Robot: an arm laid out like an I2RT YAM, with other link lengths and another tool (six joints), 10 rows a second.
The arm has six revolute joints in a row. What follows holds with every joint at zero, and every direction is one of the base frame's.
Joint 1 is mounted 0.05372 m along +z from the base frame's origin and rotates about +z.
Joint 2 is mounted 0.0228 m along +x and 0.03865 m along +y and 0.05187 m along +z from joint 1 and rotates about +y.
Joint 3 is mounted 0.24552 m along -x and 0.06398 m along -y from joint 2 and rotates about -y.
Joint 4 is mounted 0.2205 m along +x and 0.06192 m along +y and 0.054 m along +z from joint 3 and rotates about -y.
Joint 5 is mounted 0.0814 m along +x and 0.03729 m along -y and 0.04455 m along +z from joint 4 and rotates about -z.
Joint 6 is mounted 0.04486 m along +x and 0.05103 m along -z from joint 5 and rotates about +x.
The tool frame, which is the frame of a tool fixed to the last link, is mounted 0.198 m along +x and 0.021 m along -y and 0.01 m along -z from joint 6; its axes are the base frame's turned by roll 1.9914, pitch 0.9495 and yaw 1.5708 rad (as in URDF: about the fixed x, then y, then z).
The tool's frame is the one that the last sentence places.
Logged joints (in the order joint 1, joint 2, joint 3, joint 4, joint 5, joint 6), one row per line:
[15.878, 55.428, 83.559, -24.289, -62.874, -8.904]
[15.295, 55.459, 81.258, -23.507, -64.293, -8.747]
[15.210, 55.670, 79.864, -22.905, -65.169, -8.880]
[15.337, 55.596, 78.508, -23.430, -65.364, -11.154]
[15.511, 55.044, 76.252, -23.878, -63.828, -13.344]
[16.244, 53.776, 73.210, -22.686, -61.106, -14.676]
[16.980, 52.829, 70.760, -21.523, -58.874, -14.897]
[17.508, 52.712, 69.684, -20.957, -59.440, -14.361]
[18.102, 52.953, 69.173, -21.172, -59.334, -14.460]
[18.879, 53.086, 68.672, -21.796, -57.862, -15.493]
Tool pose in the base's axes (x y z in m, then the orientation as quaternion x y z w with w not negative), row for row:
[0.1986, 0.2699, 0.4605, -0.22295, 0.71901, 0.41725, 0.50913]
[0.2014, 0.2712, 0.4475, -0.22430, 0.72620, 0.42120, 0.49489]
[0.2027, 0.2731, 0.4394, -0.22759, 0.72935, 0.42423, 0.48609]
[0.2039, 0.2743, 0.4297, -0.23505, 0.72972, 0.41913, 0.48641]
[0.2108, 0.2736, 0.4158, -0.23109, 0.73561, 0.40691, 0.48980]
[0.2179, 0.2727, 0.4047, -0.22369, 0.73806, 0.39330, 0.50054]
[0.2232, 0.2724, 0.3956, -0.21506, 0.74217, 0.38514, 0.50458]
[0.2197, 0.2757, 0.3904, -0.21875, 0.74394, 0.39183, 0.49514]
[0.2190, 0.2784, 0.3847, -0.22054, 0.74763, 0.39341, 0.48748]
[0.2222, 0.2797, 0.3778, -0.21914, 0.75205, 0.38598, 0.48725]
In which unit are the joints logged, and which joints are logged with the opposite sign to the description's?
The joints are logged in degrees. Opposite sign: none.
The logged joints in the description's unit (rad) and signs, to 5 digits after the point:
[0.27712, 0.96740, 1.45838, -0.42392, -1.09736, -0.15540]
[0.26695, 0.96794, 1.41822, -0.41027, -1.12212, -0.15266]
[0.26546, 0.97162, 1.39389, -0.39977, -1.13741, -0.15499]
[0.26768, 0.97033, 1.37022, -0.40893, -1.14082, -0.19467]
[0.27072, 0.96070, 1.33085, -0.41675, -1.11401, -0.23290]
[0.28351, 0.93857, 1.27776, -0.39595, -1.06650, -0.25614]
[0.29636, 0.92204, 1.23499, -0.37565, -1.02755, -0.26000]
[0.30557, 0.92000, 1.21622, -0.36577, -1.03742, -0.25065]
[0.31594, 0.92420, 1.20730, -0.36952, -1.03557, -0.25237]
[0.32950, 0.92653, 1.19855, -0.38041, -1.00988, -0.27040]

